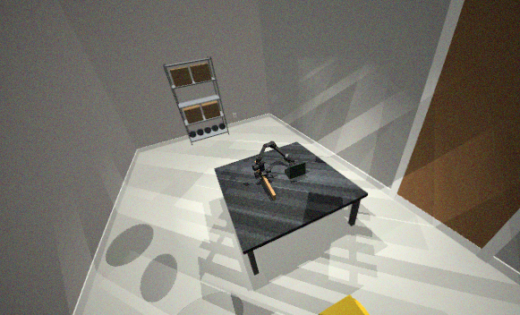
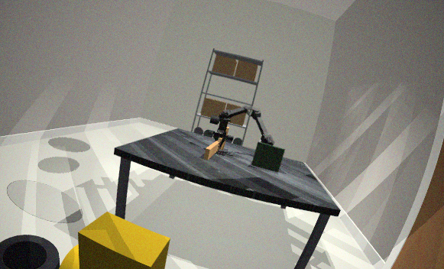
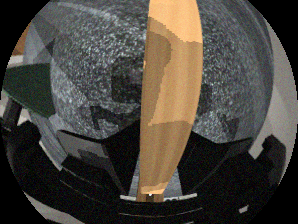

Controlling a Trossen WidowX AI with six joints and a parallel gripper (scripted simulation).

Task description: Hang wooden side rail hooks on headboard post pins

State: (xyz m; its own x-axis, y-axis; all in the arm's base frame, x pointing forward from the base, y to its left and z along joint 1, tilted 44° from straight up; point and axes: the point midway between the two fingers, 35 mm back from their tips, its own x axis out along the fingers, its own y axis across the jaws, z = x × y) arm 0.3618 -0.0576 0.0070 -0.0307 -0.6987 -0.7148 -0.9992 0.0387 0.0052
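Right now my gripper tip is 160 mm to the left of the wooden post and 40 mm below it.
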